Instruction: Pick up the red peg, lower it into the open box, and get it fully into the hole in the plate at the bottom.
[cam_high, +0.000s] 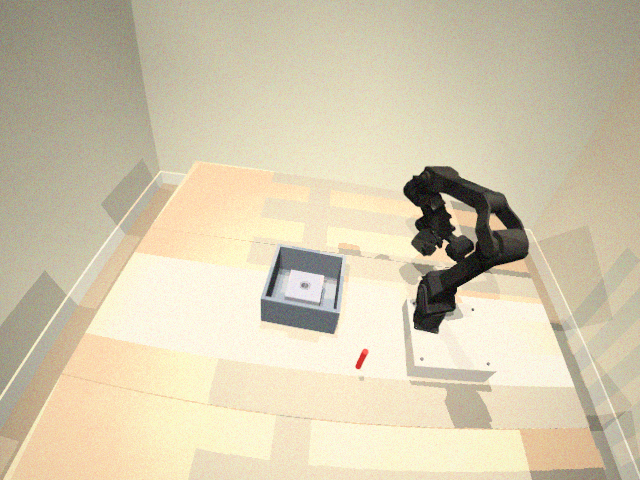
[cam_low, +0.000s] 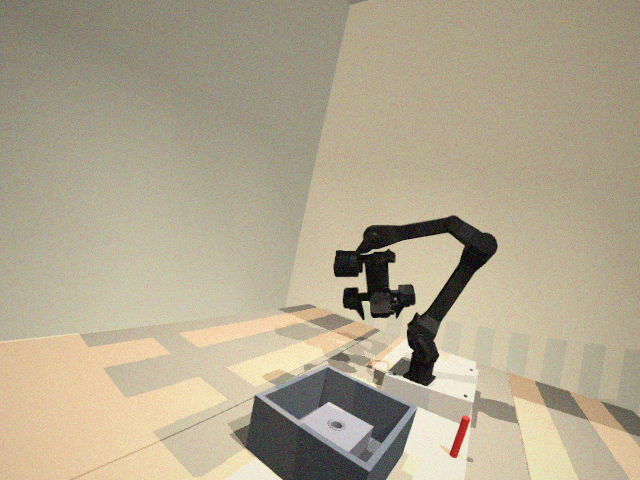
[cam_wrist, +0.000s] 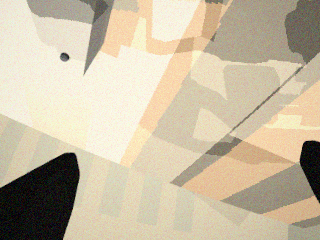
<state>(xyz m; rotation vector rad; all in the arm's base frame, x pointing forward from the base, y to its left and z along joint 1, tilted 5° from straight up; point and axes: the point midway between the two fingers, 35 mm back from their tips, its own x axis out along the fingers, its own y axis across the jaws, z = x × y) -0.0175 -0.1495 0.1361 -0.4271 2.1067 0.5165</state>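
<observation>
My gripper tip is 300 mm to the right of the red peg, 180 mm short of it and 110 mm above it. The rest, counted from my gripper tip: grey box (360 mm ahead, 150 mm to the left, 120 mm below); then pale plate (360 mm ahead, 150 mm to the left, 100 mm below).
</observation>
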